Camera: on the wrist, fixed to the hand. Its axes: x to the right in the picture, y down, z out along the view.
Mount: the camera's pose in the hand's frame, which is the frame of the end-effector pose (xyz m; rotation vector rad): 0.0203 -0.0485 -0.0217 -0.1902 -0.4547 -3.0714
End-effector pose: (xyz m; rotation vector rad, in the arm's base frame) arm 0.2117 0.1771 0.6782 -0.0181 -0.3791 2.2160
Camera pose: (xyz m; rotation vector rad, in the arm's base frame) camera 0.2392 0.2266 0.6733 0.5319 -0.2664 -0.8830
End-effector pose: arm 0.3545 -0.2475 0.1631 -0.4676 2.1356 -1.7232
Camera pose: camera 0.3280 -0.2481 0.2134 2.0517 0.3395 0.2779
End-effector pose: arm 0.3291 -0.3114 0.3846 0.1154 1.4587 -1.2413
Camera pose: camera 0.2754 -0.3280 0.3935 1.8204 -0.0169 1.3635
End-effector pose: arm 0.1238 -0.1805 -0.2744 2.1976 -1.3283 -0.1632
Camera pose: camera 0.1799 -0.1720 -0.2779 -1.4248 -2.2890 1.2815
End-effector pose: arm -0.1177 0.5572 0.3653 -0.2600 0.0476 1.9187
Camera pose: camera -0.0760 0.5898 0.3445 0.1345 -0.5162 -1.1310
